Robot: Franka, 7 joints.
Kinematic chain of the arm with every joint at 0, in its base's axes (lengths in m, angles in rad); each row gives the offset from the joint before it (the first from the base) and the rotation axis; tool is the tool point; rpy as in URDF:
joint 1: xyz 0 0 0.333 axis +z
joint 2: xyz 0 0 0 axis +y
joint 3: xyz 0 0 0.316 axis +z
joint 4: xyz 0.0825 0 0 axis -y
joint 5: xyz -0.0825 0 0.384 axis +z
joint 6: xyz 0 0 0 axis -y
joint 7: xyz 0.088 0 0 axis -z
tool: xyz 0 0 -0.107 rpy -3.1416 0 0
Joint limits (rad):
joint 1: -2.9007..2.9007
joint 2: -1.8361..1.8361
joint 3: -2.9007..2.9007
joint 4: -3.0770..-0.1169
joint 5: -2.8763..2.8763
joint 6: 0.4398..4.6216
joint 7: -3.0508..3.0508
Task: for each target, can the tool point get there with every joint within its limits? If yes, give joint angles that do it. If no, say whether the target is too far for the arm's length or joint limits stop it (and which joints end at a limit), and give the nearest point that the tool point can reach.
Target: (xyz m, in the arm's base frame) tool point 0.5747 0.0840 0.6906
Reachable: yes | joints -0.9043 0.4966 1.6016 -1.6703 0.8100 3.8887 1.7298
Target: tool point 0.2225 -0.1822 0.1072
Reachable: yes | joints 1.2667 -1.1270 -2.1644 -2.3284 -0.4470 1.1422 -0.6128
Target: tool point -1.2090 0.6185 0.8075
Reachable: no: too far | nearest point -0.7210 0.3689 0.6160 | short by 0.581 m
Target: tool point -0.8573 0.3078 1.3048
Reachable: no: too far | nearest point -0.5522 0.1982 0.9589 | short by 0.474 m
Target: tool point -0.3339 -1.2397 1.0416
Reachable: no: too far | nearest point -0.1953 -0.7252 0.7475 | short by 0.609 m
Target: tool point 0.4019 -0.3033 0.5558
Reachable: yes | joints -2.1317 -0.3676 1.0774 -2.0432 -1.5941 3.7092 -2.5237
